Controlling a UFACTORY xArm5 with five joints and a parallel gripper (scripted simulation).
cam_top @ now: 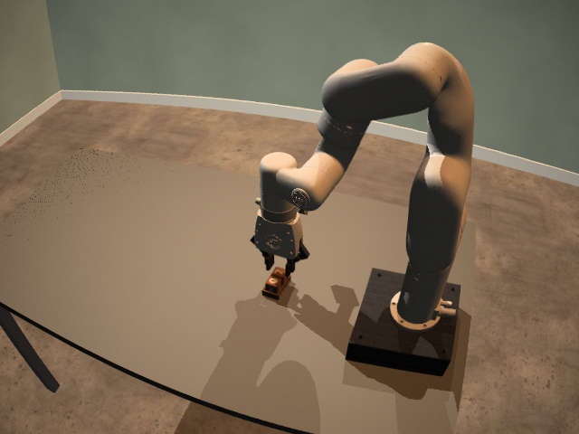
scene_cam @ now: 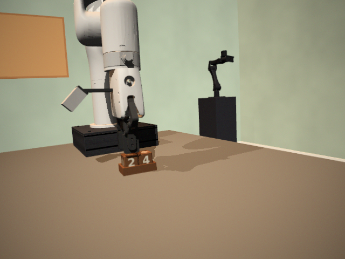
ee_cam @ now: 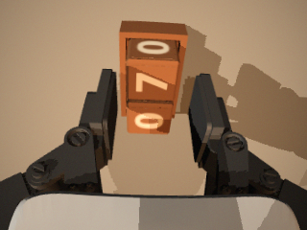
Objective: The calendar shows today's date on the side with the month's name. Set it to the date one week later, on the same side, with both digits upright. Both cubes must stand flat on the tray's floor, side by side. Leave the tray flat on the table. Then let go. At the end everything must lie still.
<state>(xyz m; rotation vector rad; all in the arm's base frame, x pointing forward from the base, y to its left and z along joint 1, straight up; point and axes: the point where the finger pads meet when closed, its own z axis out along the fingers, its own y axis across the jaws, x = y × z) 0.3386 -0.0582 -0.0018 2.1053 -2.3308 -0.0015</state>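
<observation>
Now: the brown tray 6 cm below my hand and 2 cm to the left of it.
</observation>
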